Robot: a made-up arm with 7 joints. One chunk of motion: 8 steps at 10 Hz.
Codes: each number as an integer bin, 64 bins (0 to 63) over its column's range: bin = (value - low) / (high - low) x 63, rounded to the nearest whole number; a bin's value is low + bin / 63 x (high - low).
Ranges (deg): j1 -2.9..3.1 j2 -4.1..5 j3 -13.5..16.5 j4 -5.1..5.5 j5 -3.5..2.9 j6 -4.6..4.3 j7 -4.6..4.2
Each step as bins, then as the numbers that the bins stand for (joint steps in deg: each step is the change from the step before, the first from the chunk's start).
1 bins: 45 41 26 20 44 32 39
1 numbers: 1.386 1.822 -1.119 -1.735 0.970 -0.079 0.848
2 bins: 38 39 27 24 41 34 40
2 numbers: 0.719 1.533 -0.643 -1.062 0.665 0.203 0.987
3 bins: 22 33 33 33 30 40 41
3 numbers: -0.805 0.667 2.214 0.452 -0.452 1.051 1.127
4 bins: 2 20 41 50 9 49 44
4 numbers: -2.710 -1.211 6.024 3.313 -2.586 2.322 1.546
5 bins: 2 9 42 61 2 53 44
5 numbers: -2.710 -2.800 6.500 5.163 -3.297 2.887 1.546
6 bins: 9 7 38 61 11 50 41
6 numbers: -2.043 -3.089 4.595 5.163 -2.383 2.463 1.127
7 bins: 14 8 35 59 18 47 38
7 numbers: -1.567 -2.944 3.167 4.827 -1.671 2.040 0.708
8 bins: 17 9 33 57 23 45 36
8 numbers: -1.281 -2.800 2.214 4.490 -1.163 1.757 0.429
